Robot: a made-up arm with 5 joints. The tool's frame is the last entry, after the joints.
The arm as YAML. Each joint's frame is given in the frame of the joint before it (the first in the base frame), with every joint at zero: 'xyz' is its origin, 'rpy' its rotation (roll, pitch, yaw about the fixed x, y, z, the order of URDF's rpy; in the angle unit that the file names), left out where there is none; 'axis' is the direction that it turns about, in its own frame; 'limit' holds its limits. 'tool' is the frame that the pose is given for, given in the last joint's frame.
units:
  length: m
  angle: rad
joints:
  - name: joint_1
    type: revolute
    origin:
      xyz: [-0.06, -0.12, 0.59]
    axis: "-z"
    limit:
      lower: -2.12
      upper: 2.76
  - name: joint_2
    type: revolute
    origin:
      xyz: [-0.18, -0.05, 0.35]
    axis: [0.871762, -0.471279, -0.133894]
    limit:
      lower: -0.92
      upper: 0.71
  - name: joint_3
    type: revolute
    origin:
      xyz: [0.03, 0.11, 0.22]
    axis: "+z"
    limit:
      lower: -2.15
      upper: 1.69
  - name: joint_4
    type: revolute
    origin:
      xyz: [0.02, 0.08, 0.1]
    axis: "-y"
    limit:
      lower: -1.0
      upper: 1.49
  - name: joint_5
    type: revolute
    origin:
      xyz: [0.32, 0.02, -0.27]
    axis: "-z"
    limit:
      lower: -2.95
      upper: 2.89
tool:
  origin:
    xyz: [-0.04, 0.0, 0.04]
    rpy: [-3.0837, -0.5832, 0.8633]
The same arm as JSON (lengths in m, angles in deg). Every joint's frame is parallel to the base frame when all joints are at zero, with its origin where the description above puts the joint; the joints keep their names.
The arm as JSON. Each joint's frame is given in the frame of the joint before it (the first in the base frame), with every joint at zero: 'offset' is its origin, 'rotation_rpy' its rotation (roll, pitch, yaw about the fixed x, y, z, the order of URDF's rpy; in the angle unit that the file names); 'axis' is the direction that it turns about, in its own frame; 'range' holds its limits. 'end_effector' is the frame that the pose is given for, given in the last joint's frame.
{"length_unit": "m", "angle_unit": "deg", "chain": [{"id": "joint_1", "offset": [-0.06, -0.12, 0.59], "rotation_rpy": [0.0, 0.0, 0.0], "axis": "-z", "range": [-121.47, 158.14]}, {"id": "joint_2", "offset": [-0.18, -0.05, 0.35], "rotation_rpy": [0.0, 0.0, 0.0], "axis": [0.871762, -0.471279, -0.133894], "range": [-52.71, 40.68]}, {"id": "joint_3", "offset": [0.03, 0.11, 0.22], "rotation_rpy": [0.0, 0.0, 0.0], "axis": "+z", "range": [-123.19, 96.83]}, {"id": "joint_4", "offset": [0.02, 0.08, 0.1], "rotation_rpy": [0.0, 0.0, 0.0], "axis": "-y", "range": [-57.3, 85.37]}, {"id": "joint_5", "offset": [0.32, 0.02, -0.27], "rotation_rpy": [0.0, 0.0, 0.0], "axis": "-z", "range": [-169.02, 165.58]}], "end_effector": {"offset": [-0.04, 0.0, 0.04], "rotation_rpy": [-176.68, -33.41, 49.46]}}
